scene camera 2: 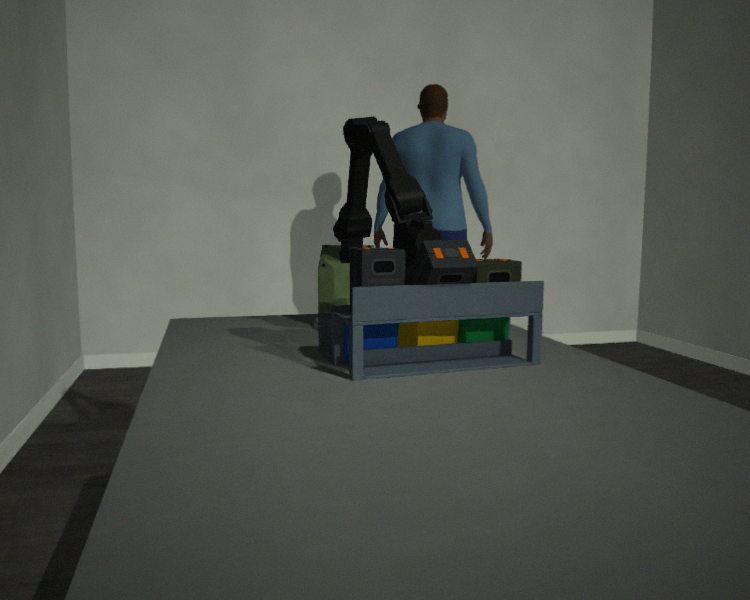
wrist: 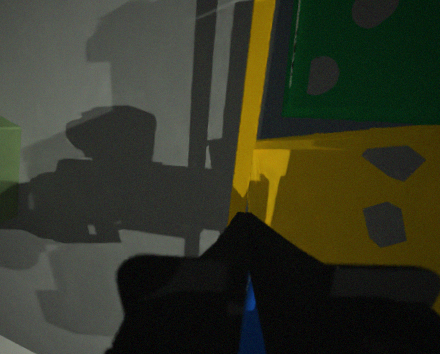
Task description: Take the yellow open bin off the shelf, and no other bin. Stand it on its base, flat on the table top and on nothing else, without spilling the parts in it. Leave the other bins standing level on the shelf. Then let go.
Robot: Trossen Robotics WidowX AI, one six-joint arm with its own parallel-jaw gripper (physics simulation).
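Frame: origin at the arm's base, x ahead, y left, z up, level; millimetres.
Seen in the pictures: gripper, fingertip midpoint: (wrist: 243, 219).
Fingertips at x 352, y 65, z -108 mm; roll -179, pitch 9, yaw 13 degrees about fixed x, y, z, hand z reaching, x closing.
Offsets run from my fingertips to a thing's middle. "pt": to the spot under its first point. Level surfaces: height alone.
The yellow open bin @[dx +67, dy +21, dz -19 mm] (scene camera 2: 437, 332) (wrist: 320, 200) stands in the lower level of the grey-blue shelf @[pt dx +238, dy +32, dz +66 mm] (scene camera 2: 447, 301), between a blue bin @[dx +100, dy -101, dz -21 mm] (scene camera 2: 380, 335) and a green bin @[dx +62, dy +133, dz -21 mm] (scene camera 2: 483, 329) (wrist: 420, 60). Grey parts lie in the yellow bin in the wrist view. My gripper (wrist: 243, 219) is shut, its fingertips together close to the yellow bin's edge strip, with no held thing visible. Whether the tips touch the bin, I cannot tell. In the scene view the fingers are hidden behind the shelf and the boxes. A strip of the blue bin @[pt dx +34, dy -88, dz -23 mm] (wrist: 251, 300) shows between the finger bodies.
A dark box @[dx +178, dy -86, dz +98 mm] (scene camera 2: 382, 267), a tilted dark box with orange latches @[dx +195, dy +28, dz +106 mm] (scene camera 2: 450, 257) and an olive box @[dx +141, dy +142, dz +85 mm] (scene camera 2: 500, 271) are on top of the shelf. A light green container (scene camera 2: 334, 287) (wrist: 9, 172) stands beside it on the grey table @[dz -65 mm] (scene camera 2: 400, 475). A person (scene camera 2: 434, 168) stands behind.
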